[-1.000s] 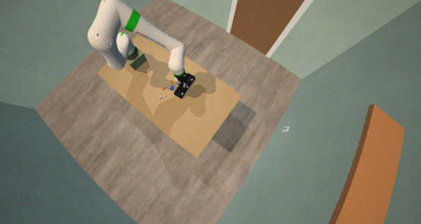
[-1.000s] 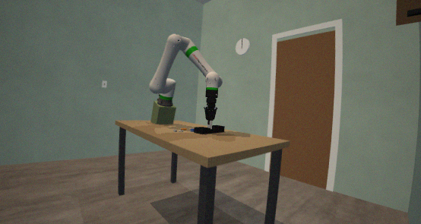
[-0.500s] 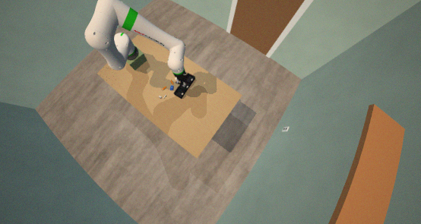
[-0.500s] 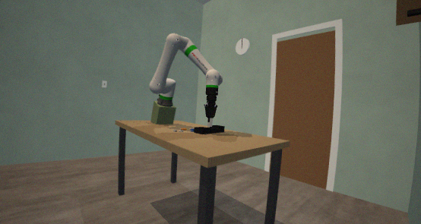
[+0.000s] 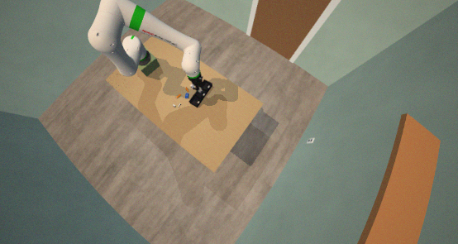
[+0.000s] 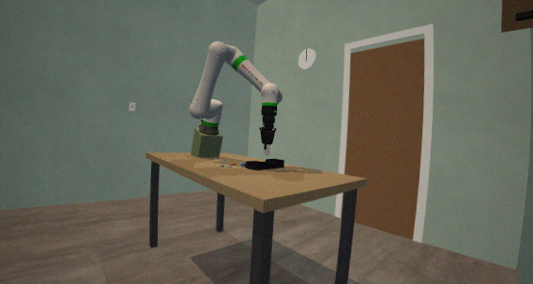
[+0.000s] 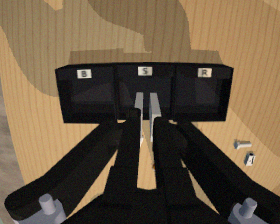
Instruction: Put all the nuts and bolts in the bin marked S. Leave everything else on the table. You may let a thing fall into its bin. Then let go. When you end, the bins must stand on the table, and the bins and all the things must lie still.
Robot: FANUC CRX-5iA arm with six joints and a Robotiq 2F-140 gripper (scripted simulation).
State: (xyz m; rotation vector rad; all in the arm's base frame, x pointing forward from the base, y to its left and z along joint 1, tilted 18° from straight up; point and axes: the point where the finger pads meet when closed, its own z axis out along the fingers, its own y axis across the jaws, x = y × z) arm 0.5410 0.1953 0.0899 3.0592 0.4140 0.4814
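My hand is 5 cm past the grey bolt, 21 cm to the left of it and 10 cm above it. From my hand the other things lie so: white piece (11 cm behind, 1 cm to the right, 10 cm below); long black bin (9 cm below); blue piece (7 cm behind, 12 cm to the right, 10 cm below).
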